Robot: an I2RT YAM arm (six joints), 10 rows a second.
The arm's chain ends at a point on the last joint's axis. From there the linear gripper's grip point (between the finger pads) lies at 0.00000 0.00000 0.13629 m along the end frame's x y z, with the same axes.
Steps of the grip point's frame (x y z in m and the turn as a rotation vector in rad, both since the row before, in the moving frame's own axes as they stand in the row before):
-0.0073 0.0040 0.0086 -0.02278 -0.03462 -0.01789
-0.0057 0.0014 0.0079 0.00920 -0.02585 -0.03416
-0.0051 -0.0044 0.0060 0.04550 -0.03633 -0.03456
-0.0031 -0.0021 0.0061 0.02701 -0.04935 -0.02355
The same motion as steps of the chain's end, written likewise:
-0.0026 0.0009 0.0087 -0.02278 -0.03462 -0.01789
-0.0022 0.0026 0.0080 0.00920 -0.02585 -0.03416
0.0000 0.0017 0.0062 0.04550 -0.03633 -0.03456
0.0037 0.0015 0.0063 0.02701 -0.04935 -0.02355

